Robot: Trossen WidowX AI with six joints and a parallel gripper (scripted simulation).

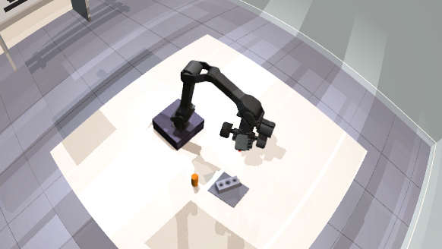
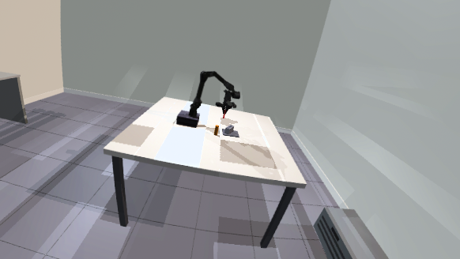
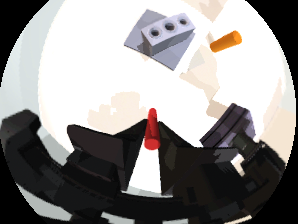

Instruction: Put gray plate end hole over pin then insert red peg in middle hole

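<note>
Right now my gripper tip is 15 cm to the left of the gray plate, 7 cm above it and 4 cm short of it. Round my gripper tip: orange cylinder (22 cm to the right, 8 cm behind, 7 cm below); red peg (right at my gripper tip); base (14 cm to the right, 10 cm below, 6 cm ahead).
</note>
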